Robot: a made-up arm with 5 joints. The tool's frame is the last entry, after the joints.
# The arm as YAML. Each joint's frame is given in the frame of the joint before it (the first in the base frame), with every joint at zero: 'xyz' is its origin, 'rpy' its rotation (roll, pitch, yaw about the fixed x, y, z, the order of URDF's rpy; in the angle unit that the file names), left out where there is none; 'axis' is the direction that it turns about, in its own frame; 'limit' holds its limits. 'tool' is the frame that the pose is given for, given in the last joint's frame.
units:
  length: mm
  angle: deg
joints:
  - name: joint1
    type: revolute
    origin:
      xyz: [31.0, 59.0, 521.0]
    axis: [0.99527, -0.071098, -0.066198]
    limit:
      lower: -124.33
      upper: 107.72
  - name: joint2
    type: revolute
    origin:
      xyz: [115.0, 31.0, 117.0]
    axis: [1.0, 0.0, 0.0]
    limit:
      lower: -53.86
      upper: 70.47
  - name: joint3
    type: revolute
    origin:
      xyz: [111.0, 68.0, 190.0]
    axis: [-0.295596, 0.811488, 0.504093]
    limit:
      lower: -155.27
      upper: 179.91
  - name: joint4
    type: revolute
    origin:
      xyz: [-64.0, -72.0, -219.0]
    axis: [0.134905, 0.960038, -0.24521]
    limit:
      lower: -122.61
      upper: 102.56
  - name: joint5
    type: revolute
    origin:
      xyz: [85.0, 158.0, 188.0]
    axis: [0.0, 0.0, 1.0]
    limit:
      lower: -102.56
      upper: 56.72
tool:
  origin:
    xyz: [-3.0, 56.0, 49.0]
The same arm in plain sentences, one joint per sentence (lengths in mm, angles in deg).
The arm has five revolute joints in a row. What follows holds with every joint at zero, and every direction is one of the base frame's.
Joint 1 lies 31 mm along +x and 59 mm along +y and 521 mm along +z from the base frame's origin and rotates about the direction (0.99527, -0.071098, -0.066198), from -124.33 to 107.72 deg.
Joint 2 lies 115 mm along +x and 31 mm along +y and 117 mm along +z from joint 1 and rotates about +x, from -53.86 to 70.47 deg.
Joint 3 lies 111 mm along +x and 68 mm along +y and 190 mm along +z from joint 2 and rotates about the direction (-0.295596, 0.811488, 0.504093), from -155.27 to 179.91 deg.
Joint 4 lies 64 mm along -x and 72 mm along -y and 219 mm along -z from joint 3 and rotates about the direction (0.134905, 0.960038, -0.24521), from -122.61 to 102.56 deg.
Joint 5 lies 85 mm along +x and 158 mm along +y and 188 mm along +z from joint 4 and rotates about +z, from -102.56 to 56.72 deg.
The tool frame, which is the frame that the pose is given for, lies 3 mm along -x and 56 mm along +y and 49 mm along +z from joint 5; its axes are parallel to the base frame's.

